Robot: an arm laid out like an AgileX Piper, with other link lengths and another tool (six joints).
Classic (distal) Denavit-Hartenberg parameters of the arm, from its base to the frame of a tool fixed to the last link. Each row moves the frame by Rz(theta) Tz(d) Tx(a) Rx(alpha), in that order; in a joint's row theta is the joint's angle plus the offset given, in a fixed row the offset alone. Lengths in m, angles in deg.
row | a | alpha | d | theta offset
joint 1 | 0 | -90 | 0.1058 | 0
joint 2 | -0.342 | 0 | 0 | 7.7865
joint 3 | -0.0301 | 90 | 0 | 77.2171
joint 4 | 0 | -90 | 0.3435 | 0
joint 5 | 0 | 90 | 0 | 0
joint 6 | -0.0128 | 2.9 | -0.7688 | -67.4
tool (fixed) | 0 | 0 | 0.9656 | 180
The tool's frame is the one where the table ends.
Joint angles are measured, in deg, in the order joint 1, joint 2, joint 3, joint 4, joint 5, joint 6. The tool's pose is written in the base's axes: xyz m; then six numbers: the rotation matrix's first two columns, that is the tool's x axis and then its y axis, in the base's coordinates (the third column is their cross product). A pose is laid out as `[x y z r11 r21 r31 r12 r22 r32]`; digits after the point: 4 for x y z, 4 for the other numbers.
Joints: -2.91, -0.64, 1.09, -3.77, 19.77, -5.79
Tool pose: [0.2022 -0.0134 0.2031 0.1303 0.9677 0.2157 0.1890 -0.2378 0.9527]
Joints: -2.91, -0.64, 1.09, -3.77, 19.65, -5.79
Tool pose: [0.2022 -0.0134 0.2035 0.1297 0.9678 0.2159 0.1871 -0.2377 0.9532]
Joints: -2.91, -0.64, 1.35, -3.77, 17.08, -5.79
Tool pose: [0.2024 -0.0128 0.2101 0.1181 0.9686 0.2187 0.1494 -0.2350 0.9604]
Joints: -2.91, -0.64, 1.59, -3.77, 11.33, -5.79
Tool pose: [0.2012 -0.0114 0.2280 0.0905 0.9705 0.2235 0.0583 -0.2292 0.9716]
